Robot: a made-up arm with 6 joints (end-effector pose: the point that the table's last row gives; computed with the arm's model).
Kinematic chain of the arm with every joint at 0, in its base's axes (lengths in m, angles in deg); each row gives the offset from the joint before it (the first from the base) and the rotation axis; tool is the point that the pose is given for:
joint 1: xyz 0 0 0.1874 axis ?
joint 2: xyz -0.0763 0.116 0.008 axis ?
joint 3: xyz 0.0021 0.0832 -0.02 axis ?
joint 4: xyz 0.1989 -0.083 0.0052 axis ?
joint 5: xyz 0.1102 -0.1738 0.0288 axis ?
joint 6: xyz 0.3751 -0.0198 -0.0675 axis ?
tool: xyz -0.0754 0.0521 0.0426
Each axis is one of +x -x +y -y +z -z.
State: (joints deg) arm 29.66 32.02 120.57 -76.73 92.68 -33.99
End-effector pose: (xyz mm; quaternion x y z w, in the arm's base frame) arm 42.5 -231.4 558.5 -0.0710 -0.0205 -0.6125 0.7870
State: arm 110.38 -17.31 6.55 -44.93 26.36 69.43
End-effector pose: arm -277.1 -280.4 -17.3 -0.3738 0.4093 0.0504 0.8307
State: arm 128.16 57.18 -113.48 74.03 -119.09 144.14
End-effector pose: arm -432.9 7.5 670.0 -0.9286 0.3321 0.0184 0.1644
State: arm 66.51 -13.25 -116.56 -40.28 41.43 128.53
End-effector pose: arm -551.4 -304.4 331.7 0.2571 0.4694 0.3738 0.7575
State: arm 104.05 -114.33 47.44 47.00 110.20 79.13
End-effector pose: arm -209.7 -421.0 -146.8 -0.4759 -0.0111 0.1433 0.8677
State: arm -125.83 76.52 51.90 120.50 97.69 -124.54
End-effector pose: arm 461.7 308.0 493.3 0.3267 0.3528 0.7991 0.3609
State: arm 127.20 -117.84 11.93 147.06 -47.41 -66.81
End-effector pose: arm 413.8 -94.7 139.8 0.6140 0.2040 0.5246 0.5533
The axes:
joint 1: +y
joint 2: -x
joint 3: -y
joint 4: +z
joint 5: -x
joint 6: -y

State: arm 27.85 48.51 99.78 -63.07 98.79 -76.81
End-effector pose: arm 161.0 -39.1 753.6 -0.1359 0.1530 -0.7013 0.6828
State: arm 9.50 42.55 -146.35 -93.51 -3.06 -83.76
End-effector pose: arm -18.5 -309.3 492.9 0.3059 -0.3235 0.7942 0.4136
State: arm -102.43 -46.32 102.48 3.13 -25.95 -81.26
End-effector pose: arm -312.7 -454.5 -177.6 0.1096 -0.8523 0.3556 0.3677
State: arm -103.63 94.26 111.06 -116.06 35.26 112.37
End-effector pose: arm -359.3 -46.8 211.4 -0.0116 0.5327 0.2044 0.8212
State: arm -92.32 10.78 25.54 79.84 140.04 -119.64
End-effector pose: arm -149.6 662.8 552.1 0.0986 -0.6080 -0.7619 0.2004
